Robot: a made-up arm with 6 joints.
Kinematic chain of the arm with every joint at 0, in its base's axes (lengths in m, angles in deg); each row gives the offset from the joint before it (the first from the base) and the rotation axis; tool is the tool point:
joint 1: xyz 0 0 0.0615 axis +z
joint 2: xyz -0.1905 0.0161 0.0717 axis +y
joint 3: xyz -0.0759 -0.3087 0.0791 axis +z
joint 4: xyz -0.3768 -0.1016 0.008 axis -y
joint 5: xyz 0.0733 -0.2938 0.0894 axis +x
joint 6: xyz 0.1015 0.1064 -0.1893 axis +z
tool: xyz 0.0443 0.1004 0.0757
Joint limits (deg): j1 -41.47..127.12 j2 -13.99..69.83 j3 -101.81..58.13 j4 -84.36..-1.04 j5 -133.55..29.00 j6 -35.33..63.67
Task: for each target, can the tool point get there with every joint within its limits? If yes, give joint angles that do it. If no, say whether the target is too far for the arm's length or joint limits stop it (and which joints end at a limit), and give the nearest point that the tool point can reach.
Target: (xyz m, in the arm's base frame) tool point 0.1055 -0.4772 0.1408
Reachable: yes | joints 92.63 3.40 -79.63 -31.91 3.15 29.70
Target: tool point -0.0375 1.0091 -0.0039
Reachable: no: joint limits stop it (at a limit: joint 1, joint 3, joint 4) | nearest point -0.2770 0.6371 0.0142 | short by 0.443 m
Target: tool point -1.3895 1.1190 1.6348
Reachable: no: too far | nearest point -0.7250 0.3468 0.6827 | short by 1.394 m
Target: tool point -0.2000 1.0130 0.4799
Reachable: no: joint limits stop it (at a limit: joint 1, joint 3, joint 4) | nearest point -0.3121 0.6348 0.3883 | short by 0.405 m
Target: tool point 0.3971 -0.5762 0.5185
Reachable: yes | joints 101.34 59.15 -42.99 -64.66 -37.20 -23.34
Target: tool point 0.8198 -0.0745 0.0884
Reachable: yes | joints 112.52 14.18 18.51 -8.55 -59.11 26.99
